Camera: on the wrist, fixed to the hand. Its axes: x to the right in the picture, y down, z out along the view.
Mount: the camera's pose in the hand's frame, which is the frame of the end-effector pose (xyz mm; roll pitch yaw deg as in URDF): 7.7 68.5 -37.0 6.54 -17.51 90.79
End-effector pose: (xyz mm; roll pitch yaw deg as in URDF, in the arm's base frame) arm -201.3 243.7 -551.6 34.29 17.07 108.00
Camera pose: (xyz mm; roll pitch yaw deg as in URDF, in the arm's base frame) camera -278.0 229.0 -546.2 32.41 -49.03 178.57
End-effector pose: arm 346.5 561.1 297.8 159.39 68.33 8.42
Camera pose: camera 410.8 519.0 312.3 118.43 -1.84 -78.98
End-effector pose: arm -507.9 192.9 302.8 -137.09 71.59 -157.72
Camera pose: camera -521.6 268.7 289.3 106.07 15.20 53.04
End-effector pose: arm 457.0 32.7 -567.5 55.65 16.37 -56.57
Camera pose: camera 524.4 56.3 -535.4 50.92 -67.21 -8.16
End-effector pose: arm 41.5 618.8 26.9 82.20 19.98 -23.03
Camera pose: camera 85.9 649.9 83.3 122.47 -68.55 -50.50
